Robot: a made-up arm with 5 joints. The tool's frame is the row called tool. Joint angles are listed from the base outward.
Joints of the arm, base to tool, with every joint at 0 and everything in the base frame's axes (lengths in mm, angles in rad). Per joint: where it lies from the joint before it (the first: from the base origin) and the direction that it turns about. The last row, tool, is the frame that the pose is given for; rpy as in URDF.
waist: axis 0 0 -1 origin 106.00 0.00 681.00
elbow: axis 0 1 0 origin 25.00 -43.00 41.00
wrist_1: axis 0 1 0 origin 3.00 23.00 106.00
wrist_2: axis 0 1 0 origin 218.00 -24.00 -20.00
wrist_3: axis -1 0 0 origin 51.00 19.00 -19.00
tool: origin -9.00 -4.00 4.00 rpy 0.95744 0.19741 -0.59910
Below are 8 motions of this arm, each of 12 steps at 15 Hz.
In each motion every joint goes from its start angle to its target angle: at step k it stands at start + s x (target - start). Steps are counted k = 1, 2, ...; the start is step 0. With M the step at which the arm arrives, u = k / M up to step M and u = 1 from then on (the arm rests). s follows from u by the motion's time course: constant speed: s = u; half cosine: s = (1 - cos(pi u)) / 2; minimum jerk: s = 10 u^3 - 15 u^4 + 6 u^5.
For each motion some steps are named. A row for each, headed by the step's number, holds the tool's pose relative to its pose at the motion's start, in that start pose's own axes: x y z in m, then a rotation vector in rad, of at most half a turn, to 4 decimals.
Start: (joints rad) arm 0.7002 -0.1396 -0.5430 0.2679 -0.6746
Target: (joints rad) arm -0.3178 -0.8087 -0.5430 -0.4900 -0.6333
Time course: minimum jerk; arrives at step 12
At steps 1, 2, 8, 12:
1: -0.0011 0.0006 -0.0011 0.0014 0.0064 0.0060
2: -0.0078 0.0041 -0.0075 0.0107 0.0448 0.0413
8: -0.1886 0.0695 -0.0216 0.6495 0.9155 0.7366
12: -0.2146 0.0784 0.0173 0.9591 1.0841 0.8436

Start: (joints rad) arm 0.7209 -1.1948 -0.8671 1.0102 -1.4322
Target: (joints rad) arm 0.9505 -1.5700 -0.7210 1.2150 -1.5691
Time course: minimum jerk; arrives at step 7
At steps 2, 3, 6, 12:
2: -0.0116 -0.0065 -0.0013 0.0016 -0.0095 0.0165
3: -0.0287 -0.0179 -0.0032 0.0038 -0.0235 0.0421
6: -0.0691 -0.0570 -0.0069 0.0073 -0.0583 0.1133
12: -0.0704 -0.0587 -0.0070 0.0073 -0.0596 0.1160

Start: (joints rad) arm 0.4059 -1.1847 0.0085 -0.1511 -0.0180
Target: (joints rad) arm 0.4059 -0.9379 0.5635 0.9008 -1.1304
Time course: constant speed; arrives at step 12
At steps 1, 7, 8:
1: 0.0007 -0.0194 -0.0097 -0.0084 0.0937 -0.1536
7: -0.0303 -0.1333 -0.0416 -0.0274 0.3693 -1.1879
8: -0.0404 -0.1497 -0.0423 -0.0309 0.3598 -1.3691

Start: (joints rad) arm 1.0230 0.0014 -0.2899 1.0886 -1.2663
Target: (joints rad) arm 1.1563 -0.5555 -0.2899 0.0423 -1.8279
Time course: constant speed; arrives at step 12
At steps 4, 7, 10, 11, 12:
4: -0.0515 0.0025 0.0100 0.1483 0.4494 0.3261
7: -0.0935 -0.0040 0.0226 0.2013 0.8078 0.5511
10: -0.1357 -0.0195 0.0397 0.1897 1.1753 0.7603
11: -0.1493 -0.0269 0.0464 0.1690 1.2979 0.8264
12: -0.1624 -0.0353 0.0535 0.1391 1.4196 0.8906

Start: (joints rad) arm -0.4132 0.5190 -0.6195 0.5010 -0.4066
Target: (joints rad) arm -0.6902 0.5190 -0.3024 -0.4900 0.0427
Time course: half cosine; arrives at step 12
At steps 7, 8, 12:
7: -0.0042 -0.0096 -0.0647 -0.1047 -0.0590 0.5409
8: -0.0072 -0.0136 -0.0759 -0.1095 -0.0763 0.6414
12: -0.0151 -0.0239 -0.0976 -0.1020 -0.1181 0.8441

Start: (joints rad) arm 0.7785 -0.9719 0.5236 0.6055 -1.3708
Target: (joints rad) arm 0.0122 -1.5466 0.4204 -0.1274 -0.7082
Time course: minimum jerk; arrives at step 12
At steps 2, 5, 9, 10, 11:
2: -0.0040 -0.0016 -0.0058 -0.0414 0.0375 0.0291
5: -0.0478 -0.0191 -0.0457 -0.3267 0.3861 0.3052
9: -0.1443 -0.0436 -0.0539 -0.3977 1.0226 0.8365
10: -0.1554 -0.0442 -0.0491 -0.3616 1.0938 0.8985
11: -0.1601 -0.0443 -0.0465 -0.3421 1.1244 0.9254

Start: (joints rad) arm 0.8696 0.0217 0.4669 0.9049 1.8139
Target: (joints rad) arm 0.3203 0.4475 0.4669 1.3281 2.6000
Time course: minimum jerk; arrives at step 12
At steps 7, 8, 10, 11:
7: -0.0048 0.0826 0.0063 -0.6672 -0.0745 0.7817
8: -0.0091 0.0971 0.0045 -0.7936 -0.0891 0.9524
10: -0.0155 0.1138 0.0008 -0.9439 -0.1031 1.1744
11: -0.0167 0.1165 0.0001 -0.9687 -0.1048 1.2136

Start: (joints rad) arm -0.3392 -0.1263 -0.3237 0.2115 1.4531
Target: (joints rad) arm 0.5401 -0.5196 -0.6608 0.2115 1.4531
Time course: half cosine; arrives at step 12
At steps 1, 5, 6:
1: 0.0018 -0.0048 0.0013 -0.0074 -0.0079 -0.0162
5: 0.0199 -0.1008 0.0435 -0.1871 -0.1926 -0.3266
6: 0.0177 -0.1307 0.0655 -0.2653 -0.2687 -0.4265

